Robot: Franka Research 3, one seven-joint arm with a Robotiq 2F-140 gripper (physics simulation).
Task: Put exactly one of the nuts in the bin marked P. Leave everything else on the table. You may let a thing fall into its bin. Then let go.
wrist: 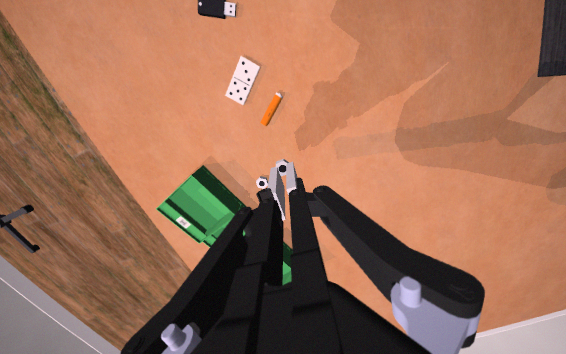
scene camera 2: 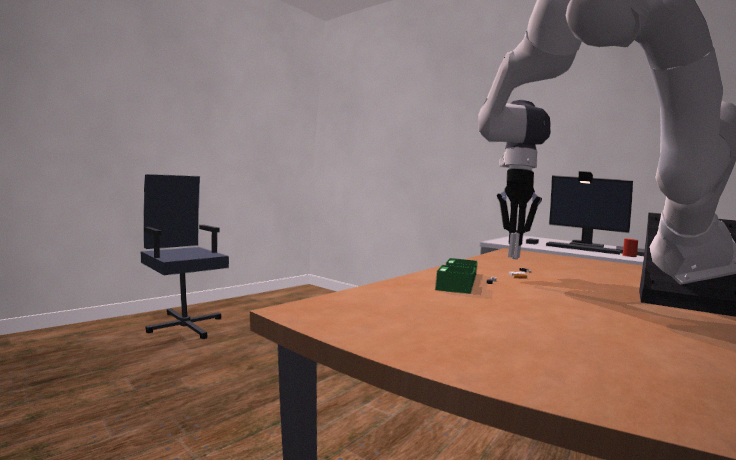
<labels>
My gripper shows in the wrist view and in scene camera 2. A green three-compartment bin block shows in the wrist view (202, 206) and in scene camera 2 (458, 275). The same spot on my gripper: (scene camera 2: 523, 227) is (wrist: 307, 203).
</labels>
